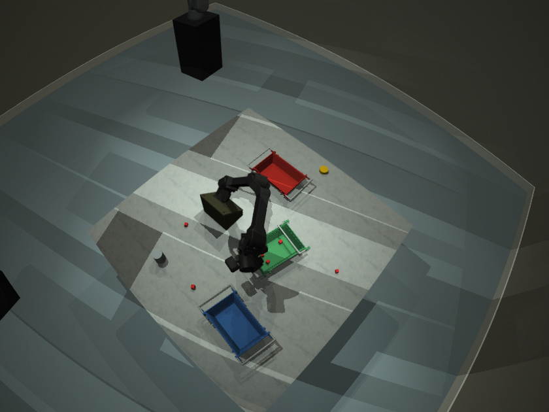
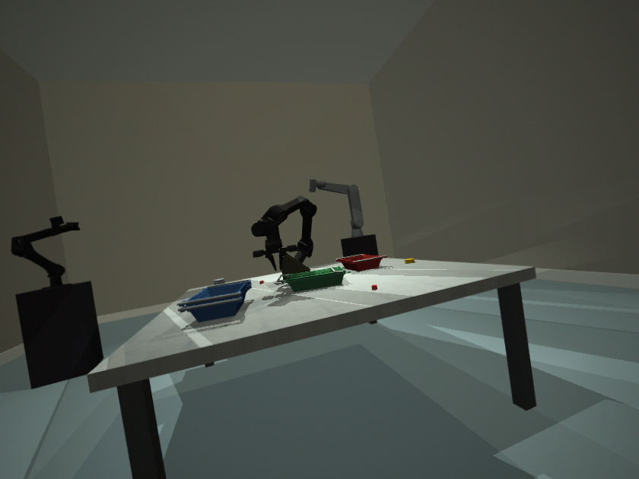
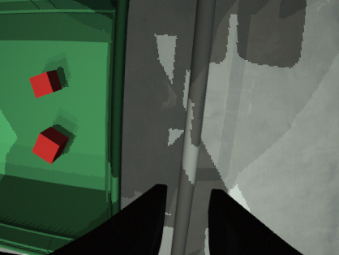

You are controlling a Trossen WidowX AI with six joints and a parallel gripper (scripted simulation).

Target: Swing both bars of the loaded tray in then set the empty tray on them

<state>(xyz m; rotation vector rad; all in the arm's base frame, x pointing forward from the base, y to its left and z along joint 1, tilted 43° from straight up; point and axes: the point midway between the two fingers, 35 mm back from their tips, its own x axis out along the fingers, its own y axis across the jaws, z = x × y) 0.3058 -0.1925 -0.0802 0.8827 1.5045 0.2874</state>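
Right now my gripper tip is 530 mm to the right of the red tray, 170 mm past it and 50 mm above it. The rest, counted from my gripper tip: yellow disc: 730 mm to the left, 80 mm below; then grey cylinder: 380 mm behind, 220 mm to the right, 60 mm below.
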